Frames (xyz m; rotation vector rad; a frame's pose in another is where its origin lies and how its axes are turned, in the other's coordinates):
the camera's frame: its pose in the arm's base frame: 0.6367 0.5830 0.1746 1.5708 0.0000 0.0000
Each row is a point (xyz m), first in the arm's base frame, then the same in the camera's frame.
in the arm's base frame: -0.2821 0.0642 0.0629
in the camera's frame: -0.9188 -0.1117 0.5188
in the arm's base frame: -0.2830 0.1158 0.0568
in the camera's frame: -0.9197 -0.1178 0.4672
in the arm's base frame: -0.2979 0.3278 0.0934
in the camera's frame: -0.9346 -0.0812 0.2552
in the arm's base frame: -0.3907 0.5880 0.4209
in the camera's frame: -1.0274 0.2463 -0.0050
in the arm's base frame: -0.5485 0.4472 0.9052
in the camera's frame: -1.1852 0.7306 0.1358
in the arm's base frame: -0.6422 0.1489 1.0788
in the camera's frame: -1.2789 0.9042 0.4341
